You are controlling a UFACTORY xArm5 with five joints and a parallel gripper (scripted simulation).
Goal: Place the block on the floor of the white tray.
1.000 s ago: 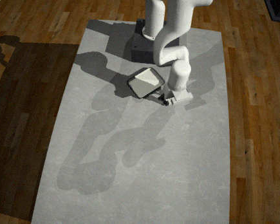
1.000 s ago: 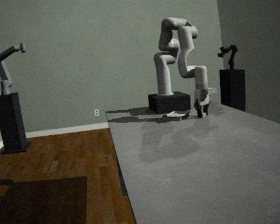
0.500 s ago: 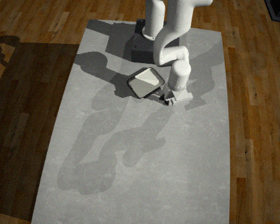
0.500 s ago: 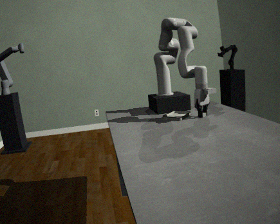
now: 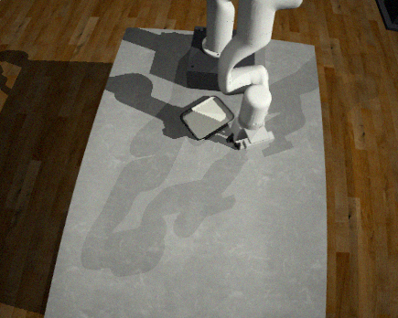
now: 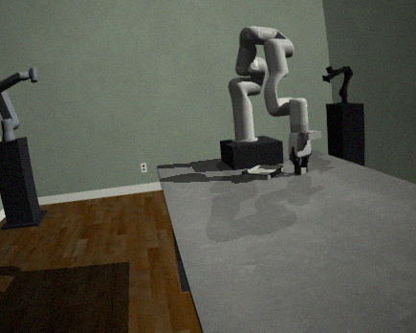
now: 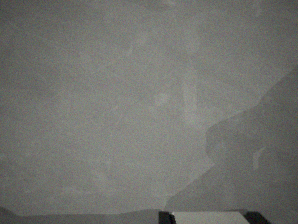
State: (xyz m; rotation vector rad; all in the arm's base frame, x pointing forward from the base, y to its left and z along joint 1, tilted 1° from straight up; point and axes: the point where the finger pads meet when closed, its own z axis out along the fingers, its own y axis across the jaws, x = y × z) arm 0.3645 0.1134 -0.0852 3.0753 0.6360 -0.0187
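The white block lies 1 cm below my hand. Also, from my hand: white tray 13 cm to the right, 9 cm behind, 1 cm below.
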